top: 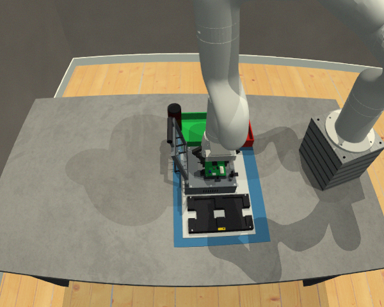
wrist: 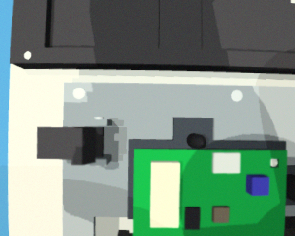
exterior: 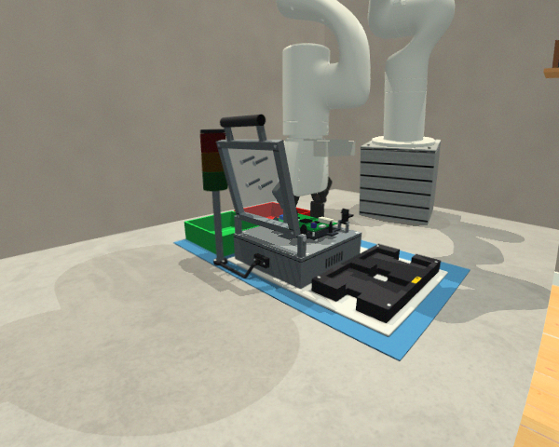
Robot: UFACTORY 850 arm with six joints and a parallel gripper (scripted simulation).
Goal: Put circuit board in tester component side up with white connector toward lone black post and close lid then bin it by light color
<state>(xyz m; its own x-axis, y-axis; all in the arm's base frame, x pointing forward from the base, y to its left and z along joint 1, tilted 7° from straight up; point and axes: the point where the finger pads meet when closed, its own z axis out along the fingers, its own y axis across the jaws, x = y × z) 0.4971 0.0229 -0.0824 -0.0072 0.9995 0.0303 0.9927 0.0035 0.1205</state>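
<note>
Right now the green circuit board is right at my hand. Also, from my hand: tester bed 1 cm ahead, 1 cm to the left, 1 cm below; then tester lid 12 cm ahead, 10 cm above; then black latch block 6 cm behind, 6 cm to the left.
</note>
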